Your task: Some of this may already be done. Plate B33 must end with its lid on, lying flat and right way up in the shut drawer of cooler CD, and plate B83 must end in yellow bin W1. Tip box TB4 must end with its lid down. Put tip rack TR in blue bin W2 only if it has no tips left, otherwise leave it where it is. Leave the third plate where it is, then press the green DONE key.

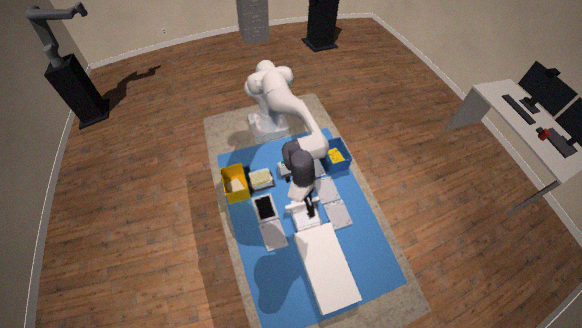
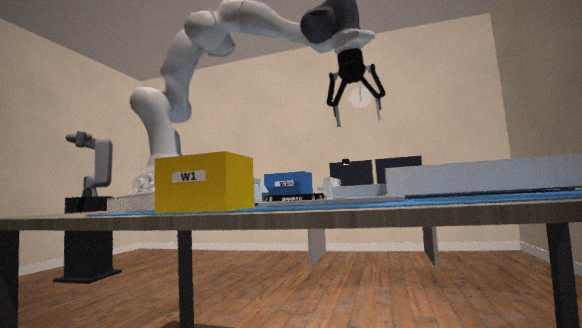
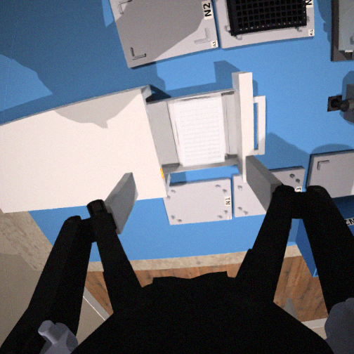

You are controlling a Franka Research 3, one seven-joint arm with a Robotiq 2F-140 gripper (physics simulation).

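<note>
My gripper [image 1: 310, 212] [image 2: 359, 123] [image 3: 189, 176] is open and empty, raised above the drawer. The white cooler's [image 1: 327, 267] [image 3: 75, 150] drawer [image 3: 243, 125] stands open. A white gridded plate [image 3: 201, 131] lies flat inside; I cannot tell whether it is lidded or read its label. Yellow bin W1 [image 1: 239, 196] [image 2: 190, 192] holds a whitish item [image 1: 236, 184]. Blue bin W2 [image 1: 340, 167] [image 2: 288, 176] holds a yellow item [image 1: 336, 155]. A box with pale yellow contents [image 1: 261, 179] stands beside W1. A black gridded item [image 1: 265, 206] [image 3: 267, 15] lies on a grey nest. The green key [image 1: 282, 163] is partly visible.
Grey nest N1 [image 1: 339, 215] [image 3: 197, 200] lies beside the drawer, with another grey nest [image 1: 327, 190] next to it. Nest N2 [image 1: 273, 235] [image 3: 165, 30] lies on the opposite side. The drawer handle [image 3: 260, 125] sticks out. A small black part [image 3: 334, 103] stands beyond it.
</note>
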